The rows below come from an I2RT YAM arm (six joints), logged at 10 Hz.
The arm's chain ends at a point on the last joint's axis. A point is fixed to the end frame.
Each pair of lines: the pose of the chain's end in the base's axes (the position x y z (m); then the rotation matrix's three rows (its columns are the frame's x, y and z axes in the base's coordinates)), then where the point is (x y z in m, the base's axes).
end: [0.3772 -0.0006 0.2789], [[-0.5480 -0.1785 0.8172], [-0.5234 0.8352 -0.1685], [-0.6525 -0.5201 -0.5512]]
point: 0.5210 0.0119 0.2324
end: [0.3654 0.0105 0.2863], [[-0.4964 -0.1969 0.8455], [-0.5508 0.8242 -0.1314], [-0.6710 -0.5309 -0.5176]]
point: 0.5101 0.0297 0.2454
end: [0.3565 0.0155 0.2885], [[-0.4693 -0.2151 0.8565], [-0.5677 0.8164 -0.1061], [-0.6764 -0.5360 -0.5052]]
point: 0.5011 0.0391 0.2496
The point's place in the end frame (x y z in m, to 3 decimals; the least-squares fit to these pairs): -0.055 0.009 0.141
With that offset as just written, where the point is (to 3 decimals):
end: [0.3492 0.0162 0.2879], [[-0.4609 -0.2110 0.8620], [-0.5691 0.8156 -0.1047], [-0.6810 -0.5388 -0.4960]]
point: 0.494 0.040 0.251
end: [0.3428 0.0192 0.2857], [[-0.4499 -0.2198 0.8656], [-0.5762 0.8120 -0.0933], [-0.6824 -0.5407 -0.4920]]
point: 0.488 0.045 0.249
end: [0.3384 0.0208 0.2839], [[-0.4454 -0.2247 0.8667], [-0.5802 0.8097 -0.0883], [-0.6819 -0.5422 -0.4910]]
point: 0.483 0.048 0.247
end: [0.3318 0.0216 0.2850], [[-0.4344 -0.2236 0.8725], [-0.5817 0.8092 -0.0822], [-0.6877 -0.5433 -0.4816]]
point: 0.477 0.049 0.250
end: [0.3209 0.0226 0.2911], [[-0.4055 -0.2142 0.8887], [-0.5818 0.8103 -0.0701], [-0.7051 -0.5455 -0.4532]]
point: 0.467 0.052 0.261
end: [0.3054 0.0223 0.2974], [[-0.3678 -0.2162 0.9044], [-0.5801 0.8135 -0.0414], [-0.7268 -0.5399 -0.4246]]
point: 0.451 0.056 0.273
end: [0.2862 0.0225 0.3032], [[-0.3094 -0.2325 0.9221], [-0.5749 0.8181 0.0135], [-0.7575 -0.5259 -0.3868]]
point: 0.431 0.063 0.286
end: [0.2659 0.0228 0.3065], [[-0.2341 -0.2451 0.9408], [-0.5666 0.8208 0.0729], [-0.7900 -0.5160 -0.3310]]
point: 0.409 0.072 0.299
